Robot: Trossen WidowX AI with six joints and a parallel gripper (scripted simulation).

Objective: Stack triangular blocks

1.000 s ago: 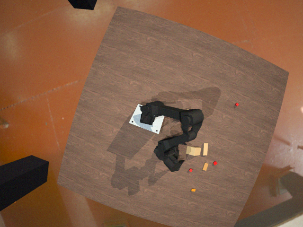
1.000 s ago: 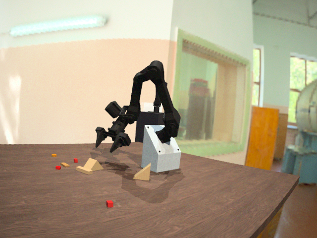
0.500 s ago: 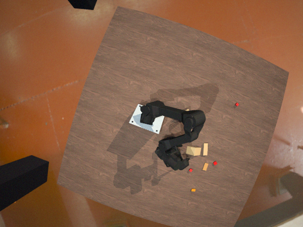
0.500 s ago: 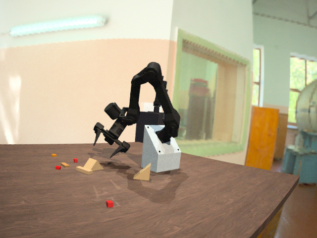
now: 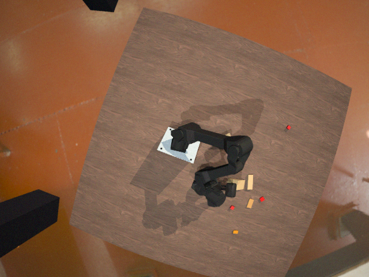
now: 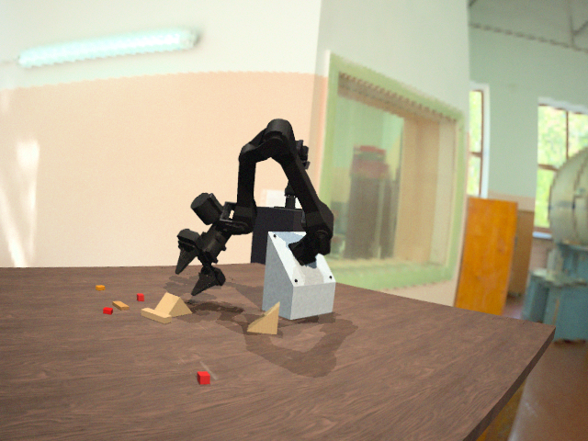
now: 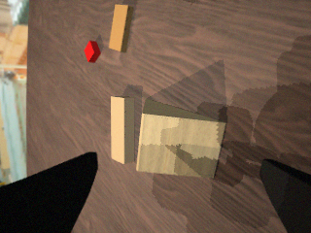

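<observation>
Right now my gripper tip is 50 mm short of the tan triangular block, 40 mm above it and 20 mm to the right of it. Also, from my gripper tip: long tan bar 120 mm ahead, 60 mm below, 40 mm to the left; then orange cube 240 mm to the right, 120 mm ahead, 60 mm below.
</observation>
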